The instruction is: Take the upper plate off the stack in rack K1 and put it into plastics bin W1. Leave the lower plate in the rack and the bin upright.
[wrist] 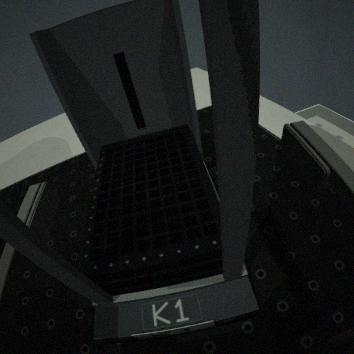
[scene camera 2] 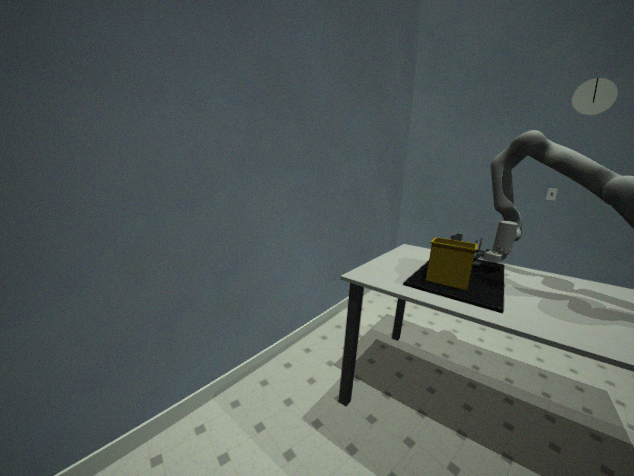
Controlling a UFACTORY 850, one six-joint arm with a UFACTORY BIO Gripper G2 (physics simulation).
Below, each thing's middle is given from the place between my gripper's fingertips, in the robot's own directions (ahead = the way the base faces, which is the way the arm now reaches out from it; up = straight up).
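I see that the yellow bin (scene camera 2: 450,262) is 5 cm ahead of my hand and 39 cm to the left of it, and that it is 2 cm above my hand.
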